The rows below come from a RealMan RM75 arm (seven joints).
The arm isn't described. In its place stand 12 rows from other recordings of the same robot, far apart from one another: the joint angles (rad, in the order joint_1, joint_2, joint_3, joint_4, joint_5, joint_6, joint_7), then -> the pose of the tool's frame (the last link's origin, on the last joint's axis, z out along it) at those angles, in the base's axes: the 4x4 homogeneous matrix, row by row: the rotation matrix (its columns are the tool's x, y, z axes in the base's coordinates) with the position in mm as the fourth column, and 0 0 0 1 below.
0.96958 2.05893 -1.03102 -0.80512 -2.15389 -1.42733 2.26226 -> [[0.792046 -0.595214 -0.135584 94.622], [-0.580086 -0.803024 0.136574 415.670], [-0.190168 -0.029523 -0.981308 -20.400], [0 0 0 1]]
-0.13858 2.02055 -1.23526 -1.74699 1.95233 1.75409 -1.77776 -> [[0.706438 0.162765 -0.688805 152.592], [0.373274 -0.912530 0.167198 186.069], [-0.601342 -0.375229 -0.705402 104.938], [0 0 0 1]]
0.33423 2.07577 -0.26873 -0.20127 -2.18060 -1.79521 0.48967 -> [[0.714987 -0.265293 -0.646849 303.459], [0.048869 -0.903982 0.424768 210.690], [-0.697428 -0.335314 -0.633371 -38.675], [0 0 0 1]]
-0.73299 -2.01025 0.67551 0.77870 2.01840 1.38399 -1.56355 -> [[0.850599 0.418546 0.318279 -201.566], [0.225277 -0.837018 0.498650 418.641], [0.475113 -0.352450 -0.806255 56.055], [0 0 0 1]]
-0.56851 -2.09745 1.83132 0.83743 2.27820 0.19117 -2.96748 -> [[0.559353 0.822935 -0.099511 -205.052], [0.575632 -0.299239 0.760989 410.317], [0.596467 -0.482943 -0.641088 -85.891], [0 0 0 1]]
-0.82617 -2.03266 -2.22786 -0.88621 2.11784 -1.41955 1.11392 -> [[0.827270 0.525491 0.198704 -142.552], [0.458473 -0.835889 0.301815 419.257], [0.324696 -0.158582 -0.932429 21.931], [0 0 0 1]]
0.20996 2.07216 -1.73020 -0.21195 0.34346 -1.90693 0.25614 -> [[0.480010 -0.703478 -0.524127 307.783], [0.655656 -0.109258 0.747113 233.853], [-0.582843 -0.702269 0.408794 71.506], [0 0 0 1]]
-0.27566 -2.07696 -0.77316 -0.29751 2.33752 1.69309 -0.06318 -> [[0.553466 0.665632 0.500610 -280.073], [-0.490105 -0.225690 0.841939 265.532], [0.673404 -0.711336 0.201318 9.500], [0 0 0 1]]
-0.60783 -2.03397 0.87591 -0.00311 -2.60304 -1.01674 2.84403 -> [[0.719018 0.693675 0.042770 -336.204], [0.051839 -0.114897 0.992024 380.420], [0.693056 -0.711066 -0.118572 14.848], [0 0 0 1]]
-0.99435 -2.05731 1.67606 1.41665 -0.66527 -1.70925 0.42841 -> [[0.862184 0.161977 -0.480003 -29.427], [0.264279 -0.952171 0.153388 339.641], [-0.432199 -0.259103 -0.863753 -37.921], [0 0 0 1]]
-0.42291 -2.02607 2.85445 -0.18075 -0.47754 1.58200 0.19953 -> [[0.855254 -0.264751 0.445476 -333.615], [-0.495796 -0.668132 0.554785 247.185], [0.150757 -0.695347 -0.702684 -31.569], [0 0 0 1]]
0.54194 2.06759 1.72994 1.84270 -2.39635 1.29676 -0.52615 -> [[0.937553 -0.342907 -0.058389 51.990], [-0.239986 -0.759175 0.605028 356.623], [-0.251796 -0.553234 -0.794060 59.205], [0 0 0 1]]
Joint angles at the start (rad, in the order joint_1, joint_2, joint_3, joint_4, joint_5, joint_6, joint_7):
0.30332 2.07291 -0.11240 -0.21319 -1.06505 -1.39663 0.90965
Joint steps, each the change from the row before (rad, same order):
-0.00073 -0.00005 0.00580 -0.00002 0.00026 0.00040 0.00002
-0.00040 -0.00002 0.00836 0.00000 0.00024 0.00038 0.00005
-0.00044 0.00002 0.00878 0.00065 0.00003 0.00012 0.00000
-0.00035 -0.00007 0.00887 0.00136 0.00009 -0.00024 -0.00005
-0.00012 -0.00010 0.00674 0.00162 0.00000 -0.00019 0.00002
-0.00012 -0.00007 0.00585 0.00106 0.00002 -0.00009 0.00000
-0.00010 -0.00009 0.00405 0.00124 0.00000 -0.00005 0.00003
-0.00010 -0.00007 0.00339 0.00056 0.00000 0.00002 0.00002
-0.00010 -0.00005 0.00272 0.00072 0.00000 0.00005 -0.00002
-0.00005 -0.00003 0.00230 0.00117 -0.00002 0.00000 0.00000
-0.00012 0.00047 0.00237 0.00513 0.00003 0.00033 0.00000
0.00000 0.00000 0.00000 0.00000 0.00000 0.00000 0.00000
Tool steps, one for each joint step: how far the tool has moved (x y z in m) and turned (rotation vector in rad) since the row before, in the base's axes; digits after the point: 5 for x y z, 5 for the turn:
0.00081 -0.00075 0.00073 0.00496 0.00167 -0.00394
0.00095 -0.00083 0.00101 0.00708 0.00240 -0.00481
0.00095 -0.00090 0.00086 0.00710 0.00296 -0.00483
0.00090 -0.00090 0.00076 0.00716 0.00343 -0.00455
0.00065 -0.00063 0.00044 0.00521 0.00314 -0.00330
0.00057 -0.00055 0.00046 0.00462 0.00243 -0.00293
0.00041 -0.00039 0.00021 0.00303 0.00215 -0.00207
0.00035 -0.00033 0.00028 0.00267 0.00137 -0.00177
0.00029 -0.00028 0.00016 0.00204 0.00134 -0.00150
0.00023 -0.00023 -0.00001 0.00154 0.00167 -0.00121
0.00024 -0.00033 -0.00122 0.00010 0.00604 -0.00180
0.00000 0.00000 0.00000 0.00000 0.00000 0.00000

